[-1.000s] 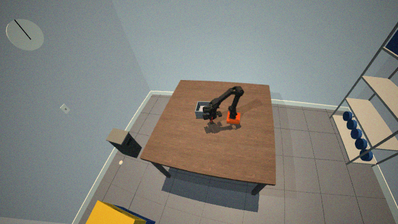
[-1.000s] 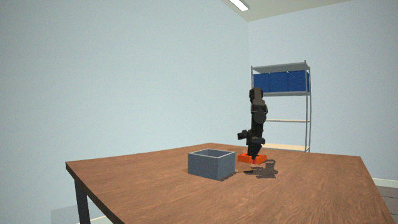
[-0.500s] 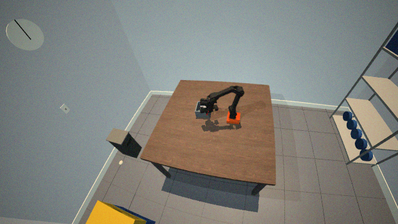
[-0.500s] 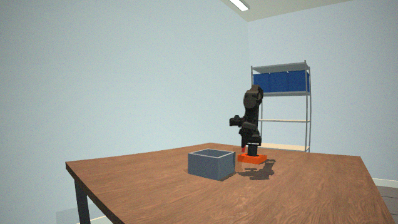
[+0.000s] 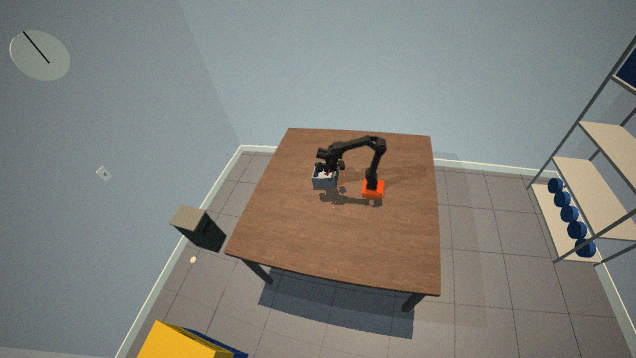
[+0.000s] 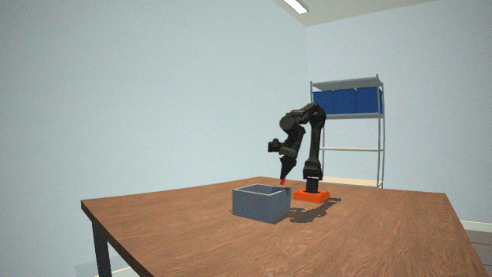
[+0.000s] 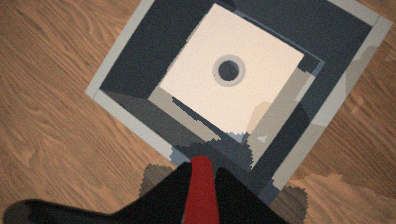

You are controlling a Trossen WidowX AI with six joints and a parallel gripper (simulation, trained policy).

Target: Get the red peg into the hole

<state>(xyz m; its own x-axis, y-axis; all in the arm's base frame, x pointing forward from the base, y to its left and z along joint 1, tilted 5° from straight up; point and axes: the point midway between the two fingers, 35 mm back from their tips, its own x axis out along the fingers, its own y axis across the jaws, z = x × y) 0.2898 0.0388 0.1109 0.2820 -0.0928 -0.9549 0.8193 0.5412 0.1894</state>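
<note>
My gripper tip is 11 cm above the grey box, 5 cm to the left of it and 4 cm short of it. The rest, counted from my gripper tip: red peg (2 cm above, 1 cm to the left, 1 cm behind).
</note>
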